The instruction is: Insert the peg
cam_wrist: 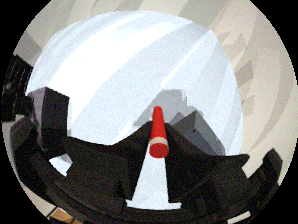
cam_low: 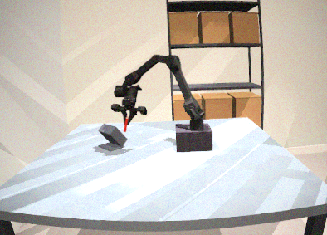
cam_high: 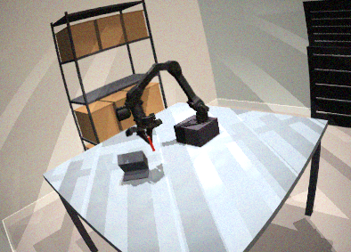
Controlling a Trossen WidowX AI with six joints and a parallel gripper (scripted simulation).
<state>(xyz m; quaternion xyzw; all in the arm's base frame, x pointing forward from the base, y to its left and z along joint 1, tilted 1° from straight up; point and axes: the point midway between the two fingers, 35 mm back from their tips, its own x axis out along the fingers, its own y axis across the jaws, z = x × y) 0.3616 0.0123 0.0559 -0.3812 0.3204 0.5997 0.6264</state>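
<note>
My gripper tip is now 10 cm short of the panel, 4 cm to the left of it and 7 cm above it. From my gripper tip the other things lie so: red peg 1 cm to the right, 2 cm above.
</note>
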